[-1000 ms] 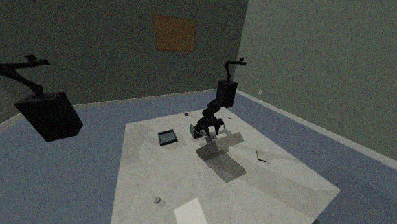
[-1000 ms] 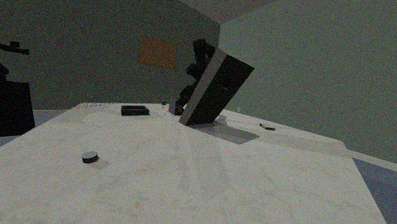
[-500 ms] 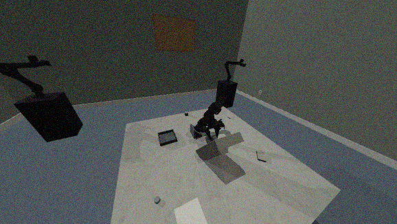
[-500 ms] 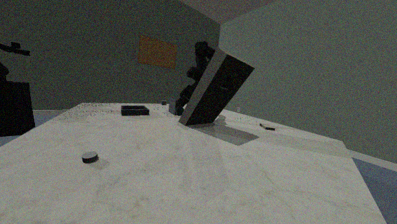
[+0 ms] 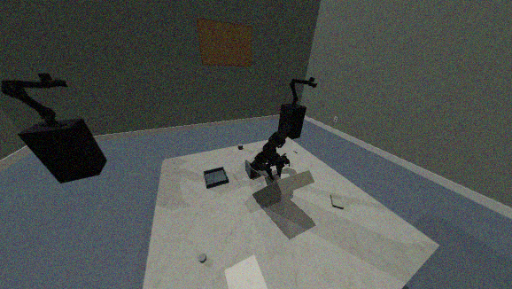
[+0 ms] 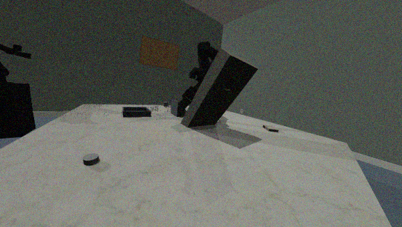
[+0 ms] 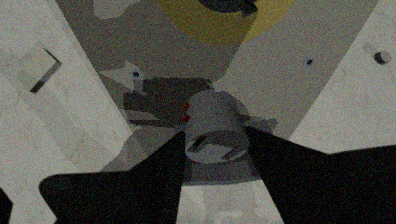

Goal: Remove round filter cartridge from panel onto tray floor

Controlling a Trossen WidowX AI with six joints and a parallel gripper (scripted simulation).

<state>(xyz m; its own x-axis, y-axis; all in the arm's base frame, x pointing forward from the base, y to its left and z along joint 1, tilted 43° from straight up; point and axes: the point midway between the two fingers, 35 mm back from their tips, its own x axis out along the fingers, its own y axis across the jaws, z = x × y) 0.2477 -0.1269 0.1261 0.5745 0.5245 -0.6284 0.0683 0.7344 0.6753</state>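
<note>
Now: the service panel 40 mm ahead of my gripper tip, 10 mm to the right of it and 20 mm below it. Also, from my gripper tip: flat piece (200 mm ahead, 360 mm to the left, 180 mm below); dark square tray (350 mm behind, 270 mm to the right, 170 mm below); round filter cartridge (right at my gripper tip).
</note>
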